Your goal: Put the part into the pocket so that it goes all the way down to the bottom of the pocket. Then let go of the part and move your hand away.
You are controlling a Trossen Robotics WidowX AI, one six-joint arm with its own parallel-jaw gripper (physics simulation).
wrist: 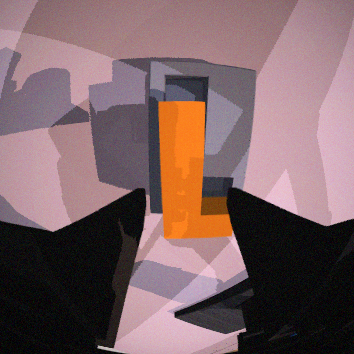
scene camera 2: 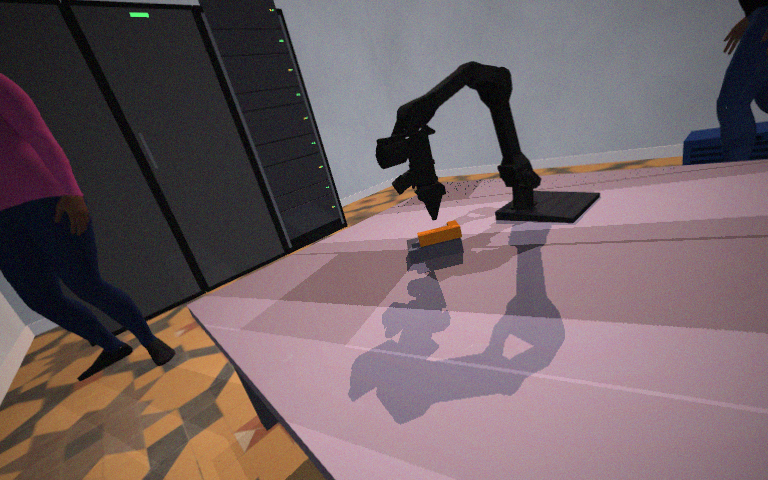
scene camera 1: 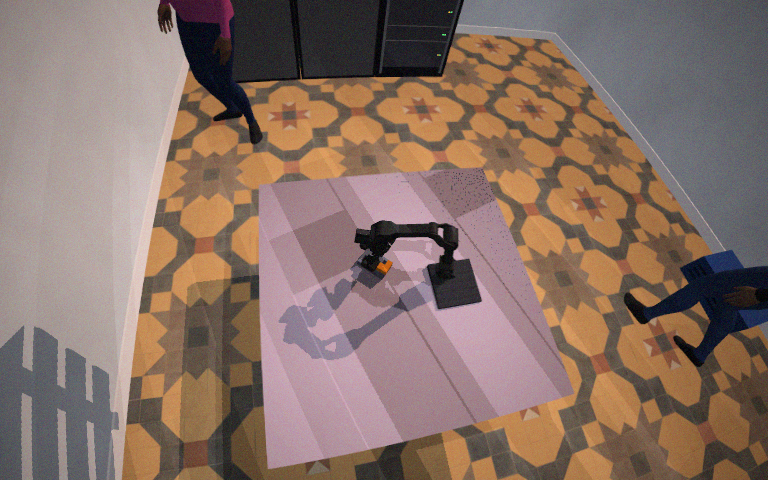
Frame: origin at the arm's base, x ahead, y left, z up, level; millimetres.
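Where they show: gripper, fingertip midpoint: (wrist: 186, 195) (scene camera 2: 433, 217) (scene camera 1: 377, 259); arm's base at its link origin: (wrist: 255, 302) (scene camera 2: 523, 205) (scene camera 1: 444, 273).
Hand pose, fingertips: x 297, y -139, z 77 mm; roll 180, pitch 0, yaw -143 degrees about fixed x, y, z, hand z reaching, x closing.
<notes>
Things, the pixels of their top centre, and the offset from my fingertips. "spot": a spot on its surface instead. Level surfaces: height alone.
- orange L-shaped part at its top centre: (wrist: 202, 179) (scene camera 2: 437, 228) (scene camera 1: 379, 261) 14 mm back, 3 mm right, 35 mm down
- grey block at its top centre: (wrist: 201, 145) (scene camera 2: 432, 239) (scene camera 1: 375, 261) 5 mm back, 20 mm right, 65 mm down
- pocket at a spot on its surface: (wrist: 186, 89) spot: 32 mm ahead, 52 mm right, 96 mm down
- pink table at its surface level: 101 mm down
The orange L-shaped part (scene camera 1: 384, 266) (scene camera 2: 440, 233) (wrist: 182, 160) lies on the grey block (scene camera 1: 370, 277) (scene camera 2: 442, 255) (wrist: 230, 120) that has the pocket. In scene camera 2 the part stands up above the block's top. In the wrist view the part's near end reaches past the block's edge, and dark bits of the pocket (wrist: 186, 89) show beyond its far end and beside its short leg. The pocket's bottom under the part is hidden. My gripper (scene camera 2: 434, 217) (wrist: 186, 195) is open and empty, a little above the part, its fingers apart on either side in the wrist view.
The block stands on the pink table (scene camera 1: 453, 362) (scene camera 2: 623, 294). The arm's black base plate (scene camera 1: 461, 291) (scene camera 2: 557, 206) is to the right of the block in both scene views. Dark cabinets (scene camera 1: 336, 39) (scene camera 2: 164, 113) and two people stand beyond the table.
</notes>
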